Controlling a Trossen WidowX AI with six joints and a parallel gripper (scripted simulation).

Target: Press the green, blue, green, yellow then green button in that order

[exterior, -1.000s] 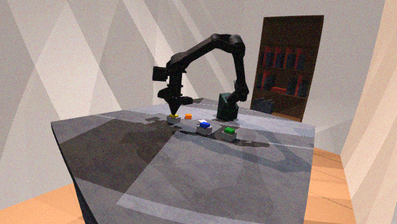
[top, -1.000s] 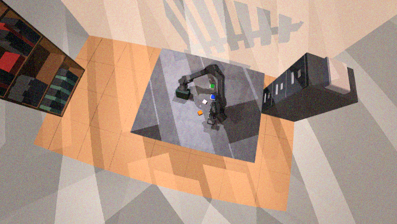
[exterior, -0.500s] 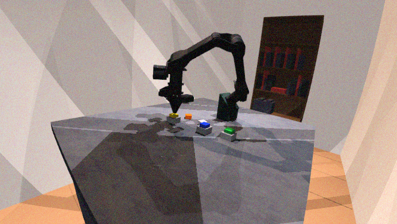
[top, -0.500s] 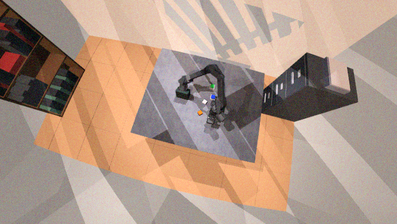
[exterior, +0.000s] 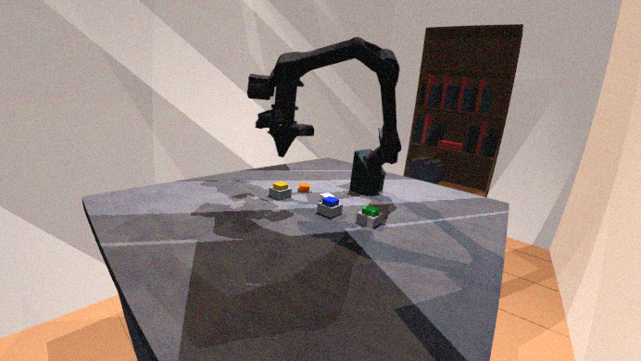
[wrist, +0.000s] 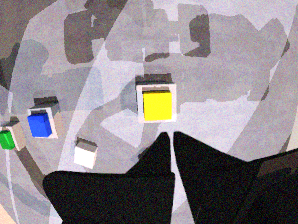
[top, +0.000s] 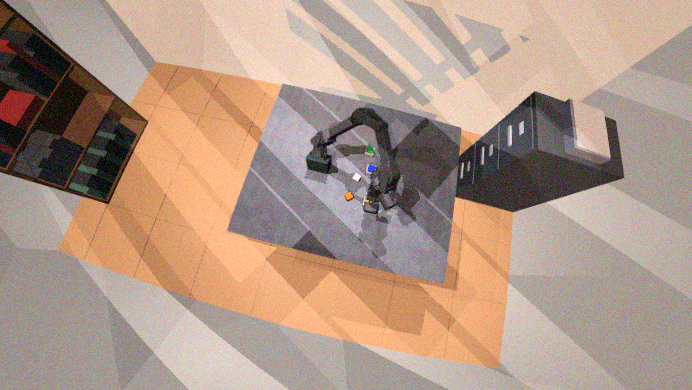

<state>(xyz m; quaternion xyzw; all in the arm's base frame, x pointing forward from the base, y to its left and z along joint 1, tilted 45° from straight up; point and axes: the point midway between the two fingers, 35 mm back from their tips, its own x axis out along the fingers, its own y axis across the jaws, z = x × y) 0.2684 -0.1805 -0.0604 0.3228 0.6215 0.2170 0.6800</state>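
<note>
Right now the green button is 280 mm to the left of my gripper tip, 90 mm below it and 20 mm behind it. Round my gripper tip: orange block: 110 mm below, 100 mm behind, 20 mm to the left; then white block: 120 mm to the left, 110 mm below, 70 mm behind; then yellow button: 90 mm below.
</note>
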